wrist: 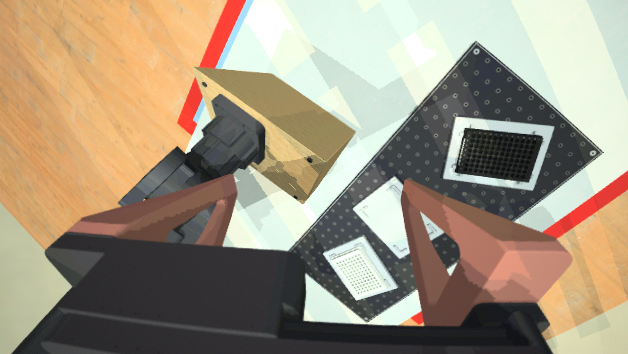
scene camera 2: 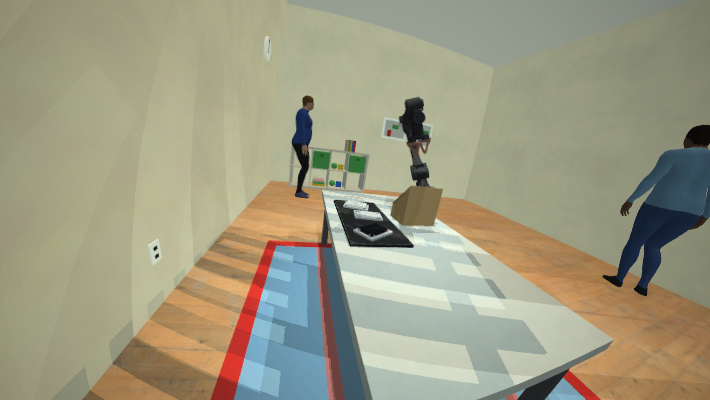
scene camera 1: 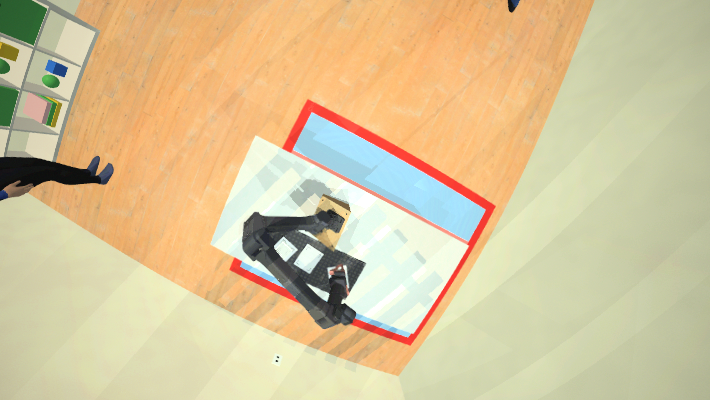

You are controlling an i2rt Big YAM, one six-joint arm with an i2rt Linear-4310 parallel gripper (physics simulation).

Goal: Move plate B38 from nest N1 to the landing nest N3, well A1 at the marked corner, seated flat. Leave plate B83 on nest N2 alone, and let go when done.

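Note:
My gripper (scene camera 1: pixel 338 275) (scene camera 2: pixel 419 150) (wrist: pixel 317 186) is open and empty, high above the table. In the wrist view its fingers stand wide apart. A black plate (scene camera 2: pixel 373 230) (wrist: pixel 500 155) sits in a white nest (wrist: pixel 450 167) at one end of the black board and looks level. The arm largely hides it in scene camera 1. The middle nest (scene camera 1: pixel 308 258) (scene camera 2: pixel 368 215) (wrist: pixel 380 210) holds no plate; a finger partly covers it in the wrist view. A white plate (scene camera 1: pixel 285 247) (scene camera 2: pixel 356 204) (wrist: pixel 357 272) sits on the nest at the other end. Plate and nest names and well A1 are unreadable.
The black perforated board (scene camera 1: pixel 358 266) (scene camera 2: pixel 350 235) (wrist: pixel 420 145) carries the three nests. Beside it stands the wooden block (scene camera 2: pixel 425 210) (wrist: pixel 295 110) that bears the arm's base. The arm reaches over the board in scene camera 1. Two people stand away from the table.

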